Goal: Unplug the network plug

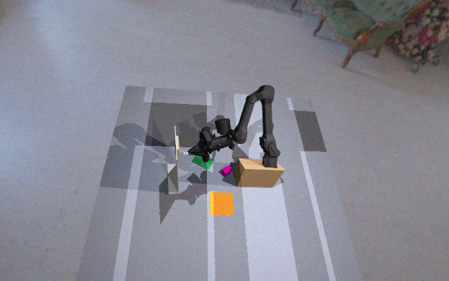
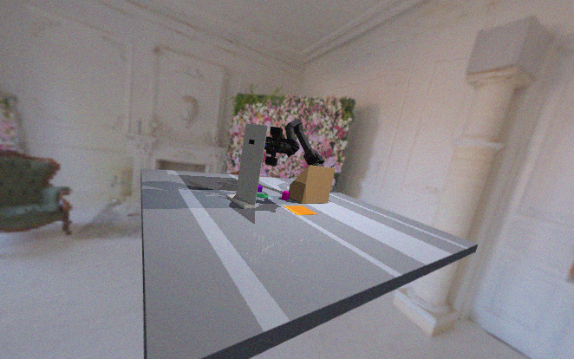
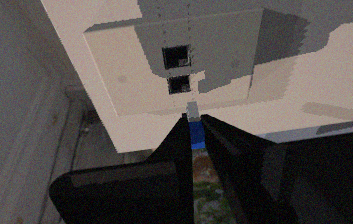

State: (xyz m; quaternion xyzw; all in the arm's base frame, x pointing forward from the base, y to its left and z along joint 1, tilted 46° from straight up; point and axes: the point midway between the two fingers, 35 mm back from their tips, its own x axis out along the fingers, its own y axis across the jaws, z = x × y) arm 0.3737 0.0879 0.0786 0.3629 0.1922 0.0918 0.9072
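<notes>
The orange marked square lies 19 cm behind my gripper tip, 13 cm to the left of it and 27 cm below it. The rest, counted from my gripper tip: upright panel (6 cm ahead, 11 cm below); then blue network plug (right at my gripper tip).
</notes>
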